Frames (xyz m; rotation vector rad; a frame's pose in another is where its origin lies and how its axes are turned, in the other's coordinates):
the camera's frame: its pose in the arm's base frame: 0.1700 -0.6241 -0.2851 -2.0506 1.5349 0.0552
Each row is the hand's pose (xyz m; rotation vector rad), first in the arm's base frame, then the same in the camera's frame.
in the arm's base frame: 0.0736 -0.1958 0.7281 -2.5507 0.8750 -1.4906
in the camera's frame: -0.7695 -0.4101 -0.6776 0.1508 0.9703 -0.8509
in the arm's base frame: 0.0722 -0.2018 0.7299 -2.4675 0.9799 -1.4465
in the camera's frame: -0.7654 -0.4085 -0.6822 0.1990 0.9413 -0.7614
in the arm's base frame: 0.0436 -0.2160 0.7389 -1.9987 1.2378 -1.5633
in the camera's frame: -0.7660 -0.3842 -0.7048 0.5212 0.9938 -0.4874
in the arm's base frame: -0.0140 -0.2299 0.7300 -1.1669 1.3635 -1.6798
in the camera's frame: -0.7703 -0.3266 -0.7209 1.1242 1.0147 -0.1033
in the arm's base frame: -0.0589 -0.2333 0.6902 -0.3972 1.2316 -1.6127
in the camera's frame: -0.7683 -0.2695 -0.7025 1.7507 0.8749 0.2263
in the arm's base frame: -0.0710 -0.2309 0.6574 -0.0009 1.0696 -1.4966
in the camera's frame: -0.7627 -0.2455 -0.6775 2.1145 0.7016 0.3927
